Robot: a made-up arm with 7 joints.
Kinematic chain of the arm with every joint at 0, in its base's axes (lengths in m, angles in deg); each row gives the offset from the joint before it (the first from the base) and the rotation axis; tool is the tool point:
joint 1: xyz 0 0 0.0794 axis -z
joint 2: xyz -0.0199 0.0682 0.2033 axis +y
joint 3: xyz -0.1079 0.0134 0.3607 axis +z
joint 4: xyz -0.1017 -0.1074 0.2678 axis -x
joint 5: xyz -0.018 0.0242 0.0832 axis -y
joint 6: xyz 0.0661 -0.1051 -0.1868 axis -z
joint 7: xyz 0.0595 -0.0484 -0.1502 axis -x
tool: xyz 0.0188 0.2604 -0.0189
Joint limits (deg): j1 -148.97..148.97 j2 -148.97..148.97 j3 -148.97..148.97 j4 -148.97..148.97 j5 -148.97..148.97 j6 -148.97..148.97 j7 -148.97..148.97
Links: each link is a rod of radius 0.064 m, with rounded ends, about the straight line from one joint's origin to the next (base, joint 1, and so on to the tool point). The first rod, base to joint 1, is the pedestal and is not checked.
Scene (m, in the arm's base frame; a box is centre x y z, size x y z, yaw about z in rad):
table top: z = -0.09
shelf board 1: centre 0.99 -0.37 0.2 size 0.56 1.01 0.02 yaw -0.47
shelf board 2: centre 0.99 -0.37 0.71 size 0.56 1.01 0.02 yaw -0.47
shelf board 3: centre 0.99 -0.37 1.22 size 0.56 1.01 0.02 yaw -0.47
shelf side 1: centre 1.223 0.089 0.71 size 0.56 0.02 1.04 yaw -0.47
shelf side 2: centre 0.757 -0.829 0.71 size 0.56 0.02 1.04 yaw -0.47
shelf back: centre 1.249 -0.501 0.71 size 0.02 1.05 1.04 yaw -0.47
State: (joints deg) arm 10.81 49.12 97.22 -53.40 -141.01 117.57 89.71
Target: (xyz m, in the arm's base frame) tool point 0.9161 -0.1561 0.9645
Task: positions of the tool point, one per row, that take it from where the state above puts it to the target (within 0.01 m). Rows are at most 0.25 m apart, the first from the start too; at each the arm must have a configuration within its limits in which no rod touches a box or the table.
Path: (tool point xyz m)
1: 0.8846 -0.4398 0.4311
2: 0.8118 -0.3895 0.4404
3: 0.7238 -0.3445 0.4405
4: 0.6224 -0.3061 0.4316
5: 0.5098 -0.2748 0.4137
6: 0.6234 -0.1958 0.5722
7: 0.6718 -0.1046 0.7622
8: 0.6484 -0.0201 0.9645
9: 0.7450 -0.0521 0.9800
10: 0.8355 -0.0982 0.9798
11: 0.9161 -0.1561 0.9646

